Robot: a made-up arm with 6 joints.
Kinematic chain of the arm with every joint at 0, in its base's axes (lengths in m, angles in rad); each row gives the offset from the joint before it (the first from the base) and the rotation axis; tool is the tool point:
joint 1: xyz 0 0 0.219 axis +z
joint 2: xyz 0 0 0 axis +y
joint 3: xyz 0 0 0.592 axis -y
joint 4: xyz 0 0 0 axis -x
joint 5: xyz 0.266 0 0 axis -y
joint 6: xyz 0 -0.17 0 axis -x
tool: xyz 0 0 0
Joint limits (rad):
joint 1: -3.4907..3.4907
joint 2: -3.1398..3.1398
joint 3: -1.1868..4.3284
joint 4: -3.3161..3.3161
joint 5: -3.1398..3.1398
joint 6: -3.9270..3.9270
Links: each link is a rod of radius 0.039 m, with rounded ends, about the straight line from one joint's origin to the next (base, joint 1, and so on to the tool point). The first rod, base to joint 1, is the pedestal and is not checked.
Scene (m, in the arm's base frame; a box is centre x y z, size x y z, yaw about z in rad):
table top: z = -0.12
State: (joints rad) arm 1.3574 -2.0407 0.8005 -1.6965 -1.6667 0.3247
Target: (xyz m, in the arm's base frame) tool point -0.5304 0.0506 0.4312
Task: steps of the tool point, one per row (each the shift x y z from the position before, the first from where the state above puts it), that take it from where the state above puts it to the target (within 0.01 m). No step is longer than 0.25 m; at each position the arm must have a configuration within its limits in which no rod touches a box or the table.
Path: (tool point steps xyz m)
1: -0.1746 0.1027 0.0656
2: -0.1287 0.1471 0.0573
3: -0.0730 0.1722 0.0485
4: -0.0154 0.1767 0.0391
5: 0.0372 0.1628 0.0299

